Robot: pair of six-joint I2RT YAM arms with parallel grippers.
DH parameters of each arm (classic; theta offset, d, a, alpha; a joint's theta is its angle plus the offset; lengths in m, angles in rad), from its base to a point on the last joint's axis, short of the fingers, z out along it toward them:
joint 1: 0 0.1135 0.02 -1.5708
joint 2: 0 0 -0.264 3.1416
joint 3: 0.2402 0 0.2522 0
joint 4: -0.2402 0 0.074 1.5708
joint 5: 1.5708 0 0 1.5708
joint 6: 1.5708 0.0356 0 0
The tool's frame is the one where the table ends.
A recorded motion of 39 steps. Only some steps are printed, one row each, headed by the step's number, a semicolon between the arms.
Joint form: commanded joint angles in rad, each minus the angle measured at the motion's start. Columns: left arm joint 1, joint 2, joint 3, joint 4, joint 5, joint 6; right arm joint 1, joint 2, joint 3, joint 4, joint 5, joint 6.
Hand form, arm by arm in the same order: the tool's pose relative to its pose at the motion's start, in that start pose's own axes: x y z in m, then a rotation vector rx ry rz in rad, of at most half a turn. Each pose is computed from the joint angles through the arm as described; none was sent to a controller.
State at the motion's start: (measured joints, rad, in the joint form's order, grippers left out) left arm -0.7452 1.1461 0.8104 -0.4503 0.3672 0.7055; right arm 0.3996 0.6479 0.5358 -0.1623 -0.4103 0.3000
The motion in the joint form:
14: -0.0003 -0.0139 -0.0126 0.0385 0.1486 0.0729; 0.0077 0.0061 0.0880 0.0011 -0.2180 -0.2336
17: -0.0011 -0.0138 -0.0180 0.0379 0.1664 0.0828; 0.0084 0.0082 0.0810 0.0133 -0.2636 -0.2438
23: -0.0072 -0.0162 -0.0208 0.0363 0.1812 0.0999; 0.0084 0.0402 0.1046 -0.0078 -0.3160 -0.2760
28: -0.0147 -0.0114 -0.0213 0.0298 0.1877 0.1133; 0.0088 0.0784 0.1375 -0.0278 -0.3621 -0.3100
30: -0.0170 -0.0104 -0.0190 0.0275 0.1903 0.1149; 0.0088 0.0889 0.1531 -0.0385 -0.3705 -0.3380
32: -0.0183 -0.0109 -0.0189 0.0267 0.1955 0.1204; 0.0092 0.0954 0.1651 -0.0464 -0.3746 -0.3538
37: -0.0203 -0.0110 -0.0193 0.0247 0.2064 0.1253; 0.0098 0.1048 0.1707 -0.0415 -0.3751 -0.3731
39: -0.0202 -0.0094 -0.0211 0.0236 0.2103 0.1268; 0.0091 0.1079 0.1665 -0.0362 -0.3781 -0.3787
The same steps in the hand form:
14: -0.0046 -0.0039 -0.0018 0.0854 -0.1271 0.0900; -0.0237 0.0202 -0.0084 -0.2353 -0.0292 -0.2753
17: -0.0036 -0.0053 -0.0010 0.1023 -0.1357 0.0980; -0.0221 0.0210 -0.0076 -0.2812 -0.0238 -0.2884
23: -0.0041 -0.0074 -0.0008 0.1177 -0.1470 0.1181; -0.0248 0.0219 -0.0041 -0.3286 0.0061 -0.3058
28: -0.0041 -0.0093 0.0009 0.1343 -0.1465 0.1310; -0.0300 0.0232 -0.0001 -0.3719 0.0291 -0.3258
30: -0.0048 -0.0096 0.0009 0.1384 -0.1484 0.1336; -0.0330 0.0241 0.0004 -0.3803 0.0297 -0.3503
32: -0.0051 -0.0100 0.0008 0.1428 -0.1526 0.1398; -0.0353 0.0250 0.0005 -0.3849 0.0294 -0.3646
37: -0.0054 -0.0108 0.0009 0.1533 -0.1595 0.1450; -0.0369 0.0249 0.0020 -0.3866 0.0250 -0.3844
39: -0.0047 -0.0112 0.0015 0.1587 -0.1593 0.1444; -0.0360 0.0241 0.0030 -0.3889 0.0257 -0.3886

